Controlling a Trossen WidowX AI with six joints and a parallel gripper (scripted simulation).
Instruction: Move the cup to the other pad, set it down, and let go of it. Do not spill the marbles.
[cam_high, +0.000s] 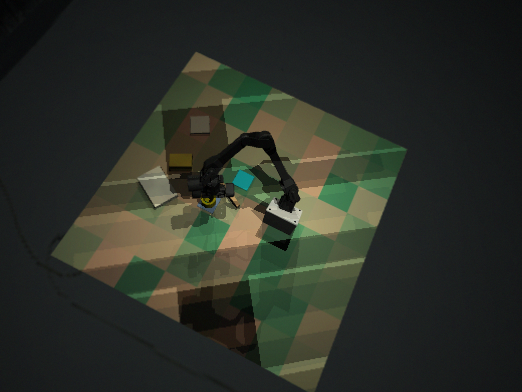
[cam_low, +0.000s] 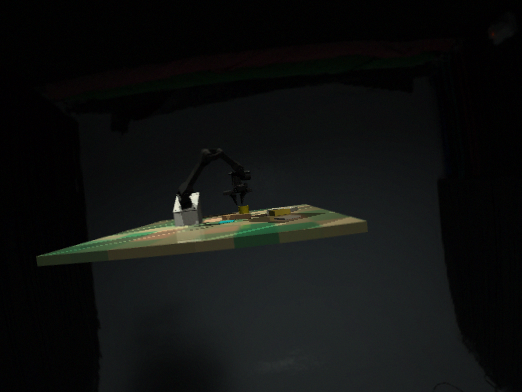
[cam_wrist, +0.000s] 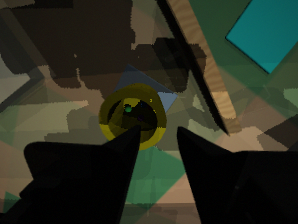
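The yellow cup lies 5 cm below my gripper tip, 2 cm ahead of it and 1 cm to the left of it. Also, from my gripper tip: thin wooden stick (8 cm below, 7 cm to the right, 3 cm behind); then green marble (7 cm below, 4 cm ahead, 2 cm to the left).
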